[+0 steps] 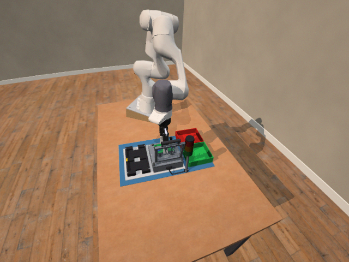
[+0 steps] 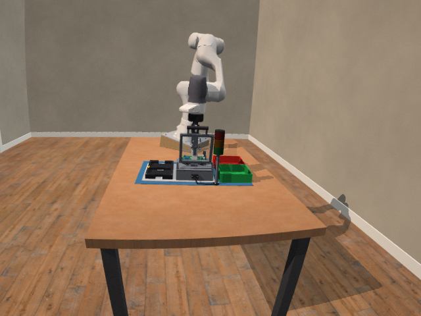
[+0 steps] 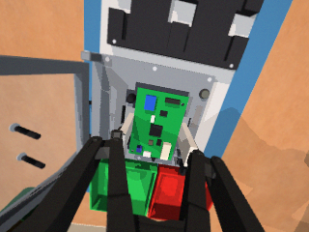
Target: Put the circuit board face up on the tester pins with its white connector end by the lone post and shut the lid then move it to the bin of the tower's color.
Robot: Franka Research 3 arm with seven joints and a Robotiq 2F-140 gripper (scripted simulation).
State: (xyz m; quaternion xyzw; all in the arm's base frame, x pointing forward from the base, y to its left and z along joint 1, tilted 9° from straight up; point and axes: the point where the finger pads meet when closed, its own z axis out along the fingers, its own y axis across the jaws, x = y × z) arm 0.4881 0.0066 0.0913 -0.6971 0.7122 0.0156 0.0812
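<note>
The green circuit board is 20 mm below my hand. Also, from my hand: tester lid 130 mm ahead, 80 mm above; green bin 50 mm ahead, 200 mm to the left, 90 mm below; dark plate 10 mm ahead, 10 mm to the left, 40 mm below.
</note>
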